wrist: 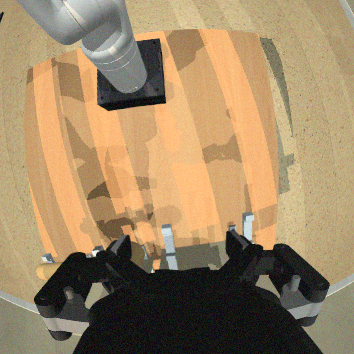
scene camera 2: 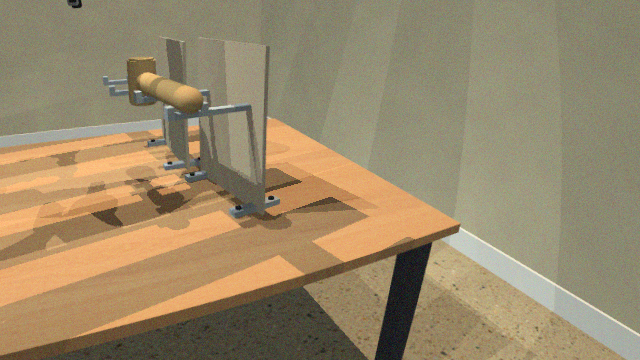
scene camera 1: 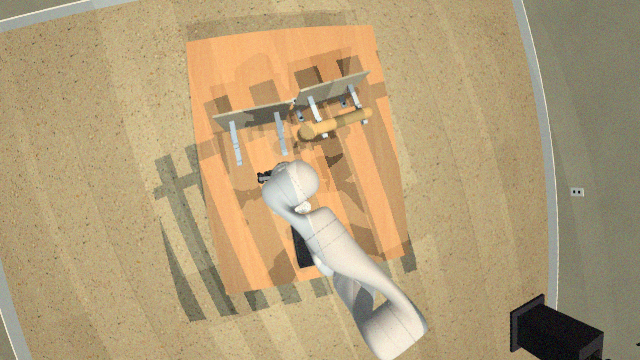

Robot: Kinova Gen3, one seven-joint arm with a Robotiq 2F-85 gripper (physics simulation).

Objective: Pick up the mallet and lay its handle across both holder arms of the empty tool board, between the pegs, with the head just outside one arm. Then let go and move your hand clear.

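The wooden mallet [scene camera 1: 342,120] [scene camera 2: 170,92] lies with its handle across both arms of the right board [scene camera 1: 335,89] [scene camera 2: 245,75]. Its head is just outside that board's left arm, on the side towards the other board. The empty tool board [scene camera 1: 252,114] [scene camera 2: 175,57] [wrist: 200,254] stands to the left in scene camera 1, with two bare arms that end in upright pegs. My gripper [wrist: 178,243] is open and empty. It is high in front of the empty board, apart from the mallet. In scene camera 1 my arm hides most of it; a bit shows at the top edge in scene camera 2.
The two boards stand on small feet on the wooden table [scene camera 1: 215,65] [scene camera 2: 375,250], angled slightly to each other and close together at their inner edges. My black base plate [scene camera 1: 302,252] [wrist: 156,75] is at the table's near side. A black block [scene camera 1: 560,330] stands at the lower right.
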